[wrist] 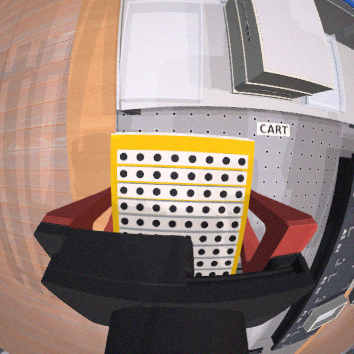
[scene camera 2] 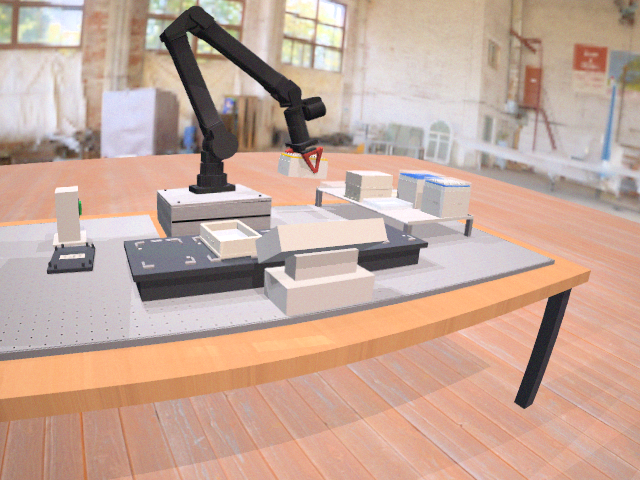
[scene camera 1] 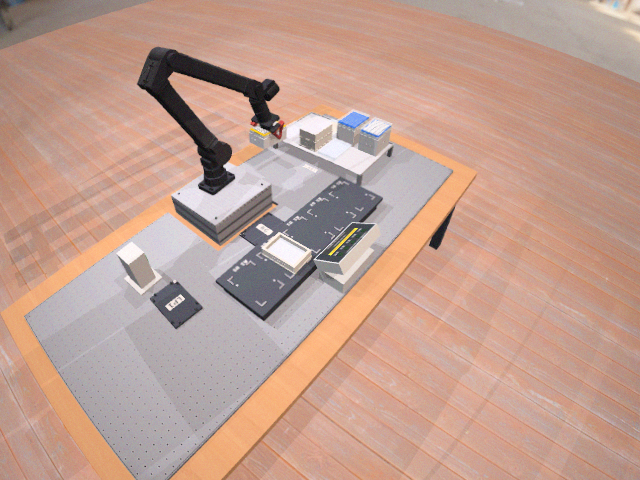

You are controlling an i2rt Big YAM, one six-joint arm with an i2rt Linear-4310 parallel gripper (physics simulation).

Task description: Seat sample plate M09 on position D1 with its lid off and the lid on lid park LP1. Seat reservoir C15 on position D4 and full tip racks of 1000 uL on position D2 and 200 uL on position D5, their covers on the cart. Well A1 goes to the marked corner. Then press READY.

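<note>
My gripper (scene camera 1: 267,132) (scene camera 2: 303,163) (wrist: 178,187) is shut on a yellow-edged tip rack (scene camera 1: 260,138) (scene camera 2: 290,166) (wrist: 182,191), red fingers on its two sides. The rack is roughly level, in the air beside the cart (scene camera 1: 360,166) (scene camera 2: 330,192) (wrist: 213,65). Its black holes face the wrist camera; the near part is hidden. Two blue-topped boxes (scene camera 1: 353,121) (scene camera 1: 375,135) (scene camera 2: 412,187) (scene camera 2: 445,200) and a pale stack (scene camera 1: 315,133) (scene camera 2: 368,186) (wrist: 295,45) stand on the cart. A cream open tray (scene camera 1: 285,262) (scene camera 2: 230,248) sits on the dark deck (scene camera 1: 253,299) (scene camera 2: 170,258).
Flat clear pieces (scene camera 1: 334,148) (wrist: 162,50) lie on the cart. The tilted display (scene camera 1: 347,245) (scene camera 2: 323,235) stands at the deck's front. A dark LP1 pad (scene camera 1: 178,314) (scene camera 2: 70,263) and a pale post (scene camera 1: 136,266) (scene camera 2: 67,214) with a green button stand left.
</note>
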